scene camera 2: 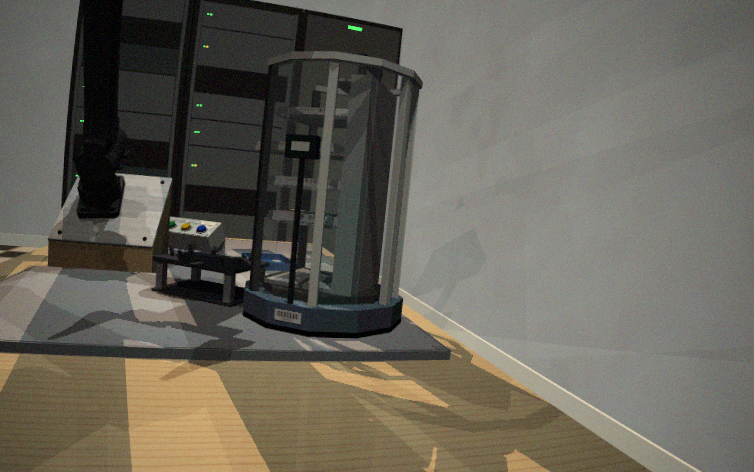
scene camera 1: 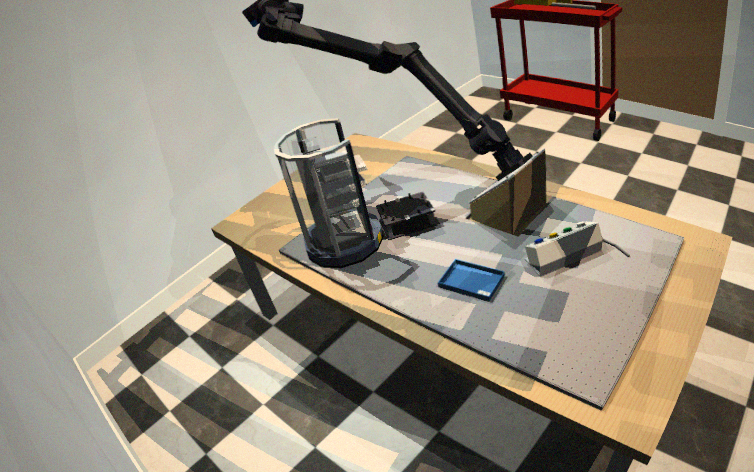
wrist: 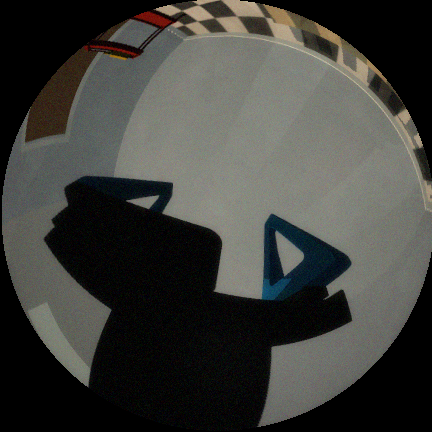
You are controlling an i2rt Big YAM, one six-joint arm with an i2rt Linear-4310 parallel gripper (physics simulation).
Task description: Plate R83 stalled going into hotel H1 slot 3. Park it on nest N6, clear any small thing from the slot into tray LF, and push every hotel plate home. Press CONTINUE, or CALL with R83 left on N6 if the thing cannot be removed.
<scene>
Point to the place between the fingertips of the gripper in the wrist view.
At 220, 203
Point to a blue tray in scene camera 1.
478, 281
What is the gripper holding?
Nothing.
</scene>
